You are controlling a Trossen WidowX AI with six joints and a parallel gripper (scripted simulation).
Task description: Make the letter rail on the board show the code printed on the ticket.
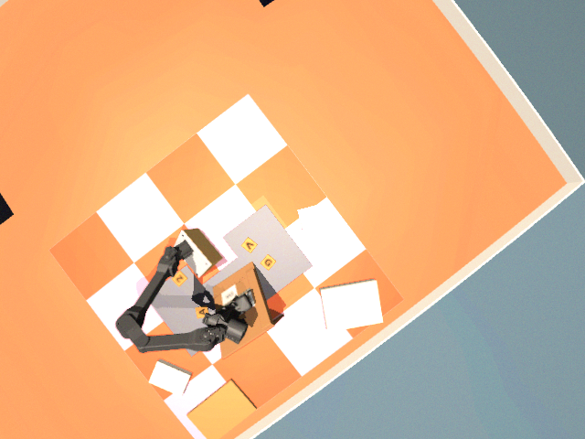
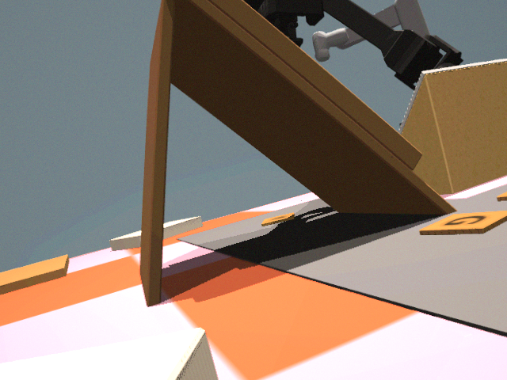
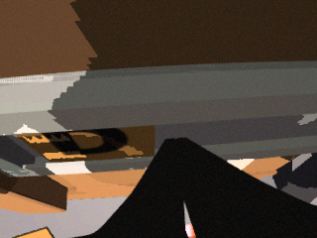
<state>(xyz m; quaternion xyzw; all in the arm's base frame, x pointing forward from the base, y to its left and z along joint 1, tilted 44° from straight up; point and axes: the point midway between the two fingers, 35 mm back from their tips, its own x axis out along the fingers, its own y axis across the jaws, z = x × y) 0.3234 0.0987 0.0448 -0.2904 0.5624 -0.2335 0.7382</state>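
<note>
Right now my gripper tip is 10 mm short of the orange d tile, 40 mm to the right of it and 10 mm above it. The rest, counted from my gripper tip: g tile 70 mm behind, 190 mm to the left, 160 mm below; grey mat 130 mm behind, 30 mm to the right, 160 mm below; white ticket 50 mm behind, 30 mm to the right, 80 mm below.
</note>
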